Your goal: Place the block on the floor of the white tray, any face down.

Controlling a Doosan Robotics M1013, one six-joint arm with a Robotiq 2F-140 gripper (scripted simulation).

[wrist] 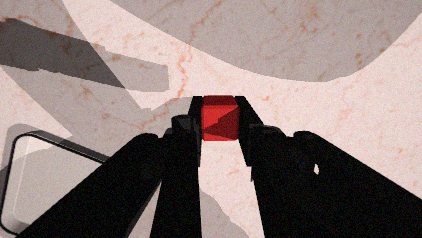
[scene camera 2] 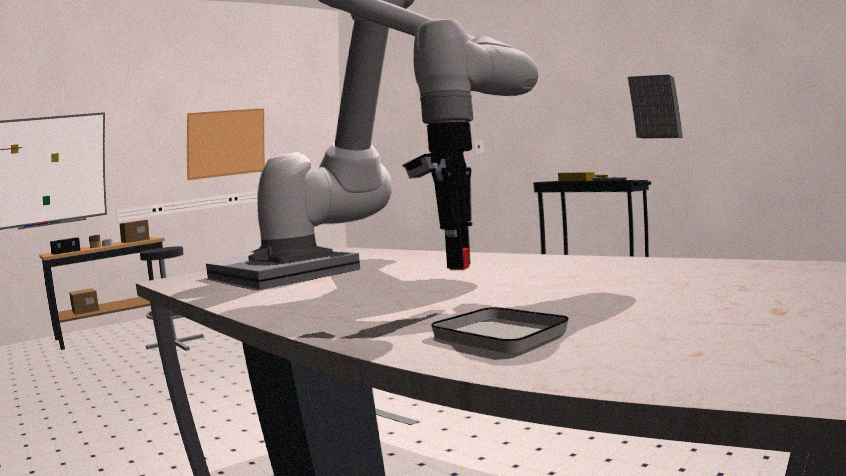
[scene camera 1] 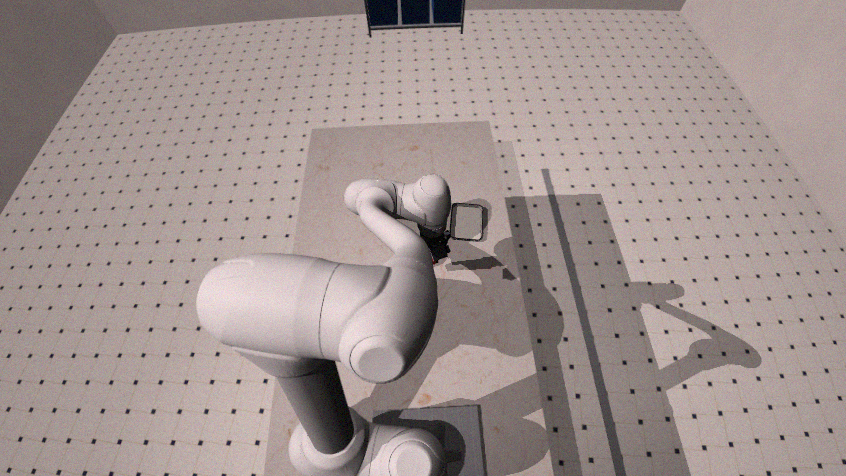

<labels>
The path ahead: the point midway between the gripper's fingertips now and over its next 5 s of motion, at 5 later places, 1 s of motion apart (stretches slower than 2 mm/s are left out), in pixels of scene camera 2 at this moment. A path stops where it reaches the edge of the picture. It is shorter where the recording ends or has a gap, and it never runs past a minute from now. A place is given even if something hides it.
My gripper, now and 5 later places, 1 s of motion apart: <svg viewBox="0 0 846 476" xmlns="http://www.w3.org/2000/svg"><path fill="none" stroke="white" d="M459 266L498 295L500 327L500 327L499 287L408 270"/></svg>
</labels>
